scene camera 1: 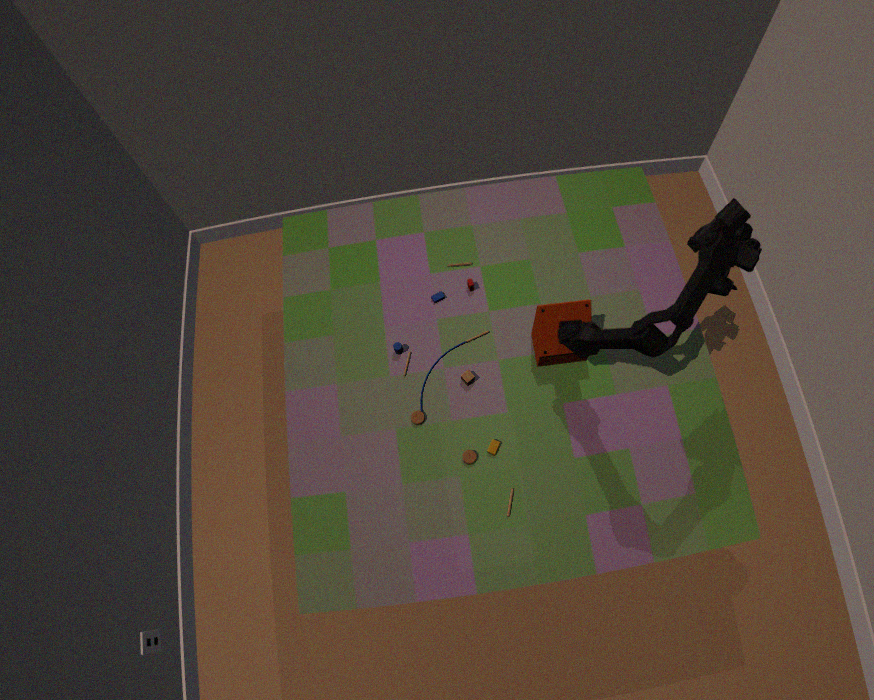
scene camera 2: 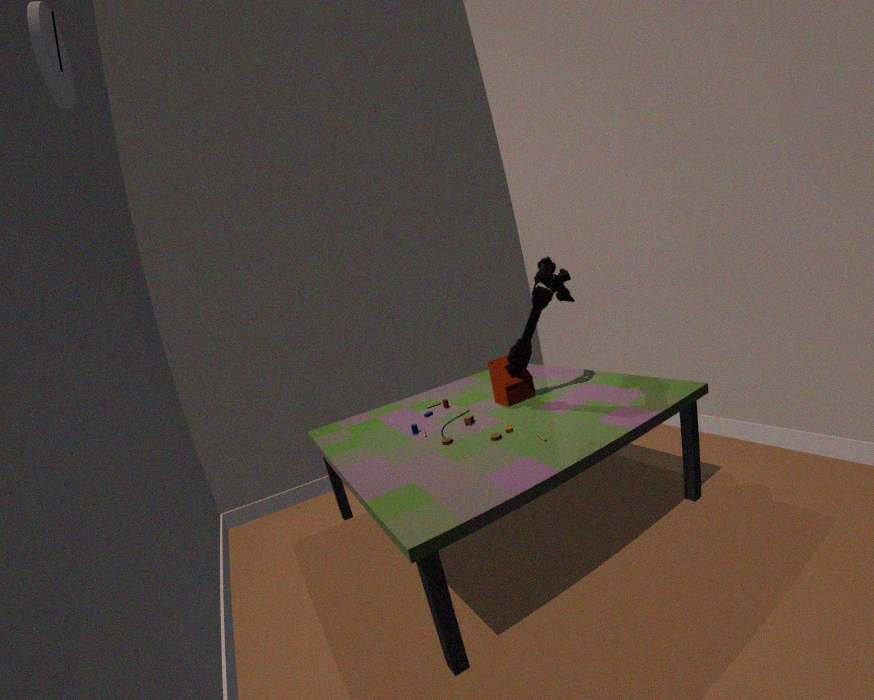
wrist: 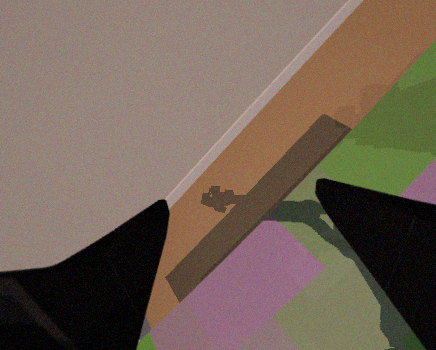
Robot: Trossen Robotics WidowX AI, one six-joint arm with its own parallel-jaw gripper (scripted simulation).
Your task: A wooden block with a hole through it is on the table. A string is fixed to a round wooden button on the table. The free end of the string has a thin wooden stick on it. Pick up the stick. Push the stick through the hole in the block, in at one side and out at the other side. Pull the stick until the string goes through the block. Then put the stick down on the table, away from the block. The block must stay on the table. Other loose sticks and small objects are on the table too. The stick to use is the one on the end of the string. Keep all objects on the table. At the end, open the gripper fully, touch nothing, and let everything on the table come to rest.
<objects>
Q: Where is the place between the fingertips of my gripper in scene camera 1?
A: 741, 272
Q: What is my gripper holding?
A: Nothing.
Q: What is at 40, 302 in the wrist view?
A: My gripper.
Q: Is my gripper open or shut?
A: Open.
</objects>
